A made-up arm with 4 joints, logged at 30 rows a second.
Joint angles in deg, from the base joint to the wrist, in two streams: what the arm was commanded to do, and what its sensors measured. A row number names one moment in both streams.
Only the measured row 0 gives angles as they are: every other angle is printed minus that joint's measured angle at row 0.
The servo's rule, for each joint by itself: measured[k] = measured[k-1] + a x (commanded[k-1-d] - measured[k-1]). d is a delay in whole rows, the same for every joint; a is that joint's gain. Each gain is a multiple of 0.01, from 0.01 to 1. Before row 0 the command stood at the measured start. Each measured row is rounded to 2 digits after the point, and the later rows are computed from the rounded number. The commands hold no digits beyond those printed.
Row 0, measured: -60.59, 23.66, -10.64, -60.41
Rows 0 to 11, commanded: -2.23, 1.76, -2.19, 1.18; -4.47, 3.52, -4.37, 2.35; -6.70, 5.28, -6.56, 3.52; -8.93, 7.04, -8.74, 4.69; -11.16, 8.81, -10.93, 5.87; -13.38, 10.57, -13.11, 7.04; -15.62, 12.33, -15.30, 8.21; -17.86, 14.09, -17.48, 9.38; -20.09, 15.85, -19.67, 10.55; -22.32, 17.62, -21.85, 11.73; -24.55, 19.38, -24.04, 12.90; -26.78, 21.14, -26.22, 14.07
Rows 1 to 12, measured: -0.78, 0.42, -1.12, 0.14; -2.07, 1.16, -2.78, 0.41; -3.69, 2.15, -4.71, 0.78; -5.52, 3.32, -6.77, 1.25; -7.49, 4.64, -8.89, 1.80; -9.55, 6.06, -11.04, 2.43; -11.67, 7.56, -13.21, 3.12; -13.84, 9.13, -15.39, 3.87; -16.03, 10.74, -17.57, 4.67; -18.23, 12.39, -19.75, 5.52; -20.44, 14.07, -21.94, 6.41; -22.66, 15.77, -24.12, 7.33
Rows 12 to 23, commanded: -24.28, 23.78, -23.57, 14.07; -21.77, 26.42, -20.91, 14.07; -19.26, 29.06, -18.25, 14.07; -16.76, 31.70, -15.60, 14.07; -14.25, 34.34, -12.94, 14.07; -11.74, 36.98, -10.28, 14.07; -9.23, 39.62, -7.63, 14.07; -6.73, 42.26, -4.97, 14.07; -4.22, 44.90, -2.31, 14.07; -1.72, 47.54, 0.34, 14.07; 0.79, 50.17, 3.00, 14.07; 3.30, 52.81, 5.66, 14.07
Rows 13 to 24, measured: -23.23, 17.69, -23.84, 8.14; -22.72, 19.79, -22.35, 8.85; -21.51, 22.01, -20.26, 9.48; -19.85, 24.34, -17.88, 10.03; -17.89, 26.74, -15.36, 10.51; -15.74, 29.20, -12.77, 10.94; -13.46, 31.70, -10.15, 11.32; -11.10, 34.23, -7.51, 11.65; -8.69, 36.79, -4.86, 11.94; -6.25, 39.37, -2.21, 12.20; -3.79, 41.96, 0.45, 12.42; -1.31, 44.56, 3.11, 12.62
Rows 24 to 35, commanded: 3.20, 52.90, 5.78, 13.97; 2.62, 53.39, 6.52, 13.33; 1.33, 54.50, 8.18, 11.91; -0.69, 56.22, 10.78, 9.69; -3.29, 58.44, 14.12, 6.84; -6.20, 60.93, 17.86, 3.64; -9.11, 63.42, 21.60, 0.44; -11.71, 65.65, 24.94, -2.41; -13.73, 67.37, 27.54, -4.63; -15.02, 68.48, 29.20, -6.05; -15.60, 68.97, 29.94, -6.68; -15.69, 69.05, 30.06, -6.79
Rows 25 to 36, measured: 0.27, 46.56, 4.47, 12.78; 1.09, 48.20, 5.52, 12.85; 1.17, 49.71, 6.88, 12.74; 0.52, 51.27, 8.87, 12.37; -0.81, 52.99, 11.55, 11.71; -2.70, 54.90, 14.77, 10.74; -4.94, 56.94, 18.25, 9.50; -7.31, 59.03, 21.66, 8.07; -9.56, 61.03, 24.66, 6.55; -11.47, 62.82, 26.98, 5.04; -12.92, 64.30, 28.49, 3.63; -13.89, 65.44, 29.29, 2.38
